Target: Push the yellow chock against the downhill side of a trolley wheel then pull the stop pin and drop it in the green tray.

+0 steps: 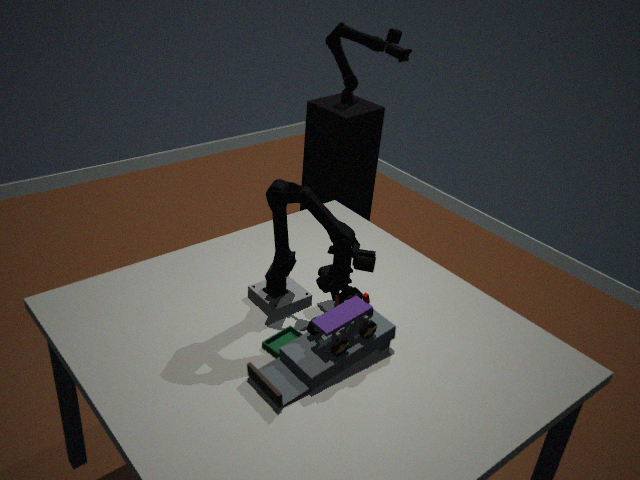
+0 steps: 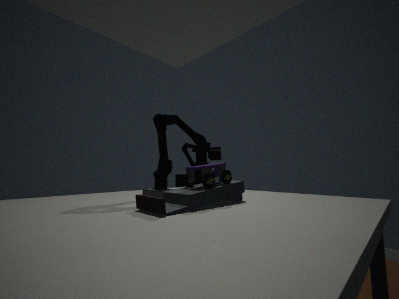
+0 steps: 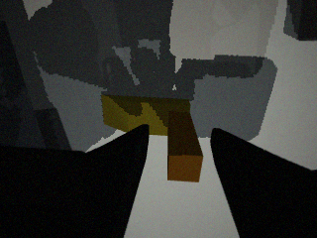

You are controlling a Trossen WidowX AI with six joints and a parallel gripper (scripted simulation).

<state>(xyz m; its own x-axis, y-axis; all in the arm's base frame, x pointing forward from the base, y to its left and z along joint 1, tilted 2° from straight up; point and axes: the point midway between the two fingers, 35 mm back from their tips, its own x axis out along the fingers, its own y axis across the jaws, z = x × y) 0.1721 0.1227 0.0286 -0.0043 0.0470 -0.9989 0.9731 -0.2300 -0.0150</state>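
The green tray lies 240 mm to the right of my gripper tip, 40 mm below it and 10 mm ahead of it. The rest, counted from my gripper tip: yellow chock 20 mm ahead, 10 mm to the right, 10 mm below; then grey ramp 150 mm to the right, 150 mm ahead, 20 mm above; then red-headed stop pin 140 mm ahead, 100 mm above, 20 mm to the right.
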